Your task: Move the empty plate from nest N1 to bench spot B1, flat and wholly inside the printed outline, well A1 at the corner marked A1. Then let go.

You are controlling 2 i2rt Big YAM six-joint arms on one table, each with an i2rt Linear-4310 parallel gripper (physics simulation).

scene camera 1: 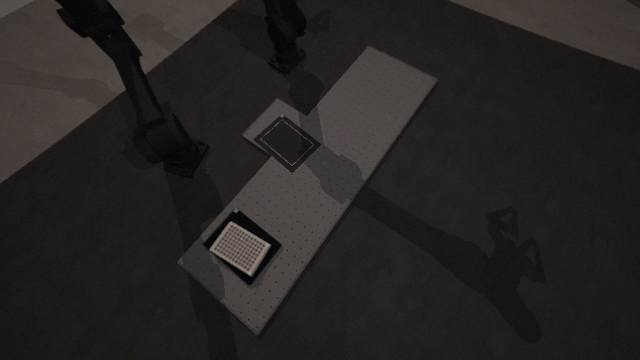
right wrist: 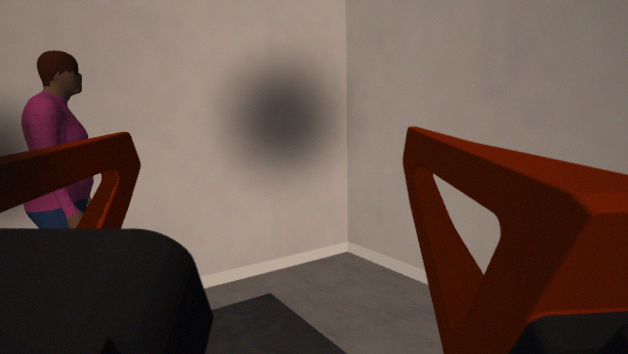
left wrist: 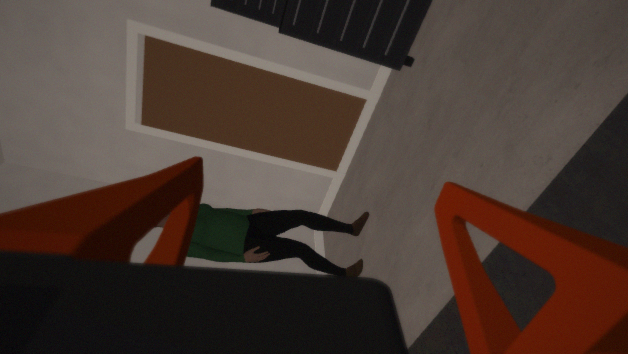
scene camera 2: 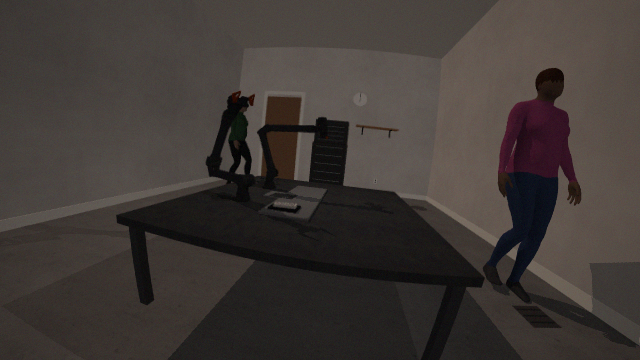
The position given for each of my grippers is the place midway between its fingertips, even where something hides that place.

My left gripper (left wrist: 326, 183) is open and holds nothing. My right gripper (right wrist: 268, 145) is open, holding nothing. I also see a white well plate (scene camera 1: 244, 250).
The right wrist view does not show the white well plate: it is out of frame. The left wrist view misses the white well plate: it is out of frame.
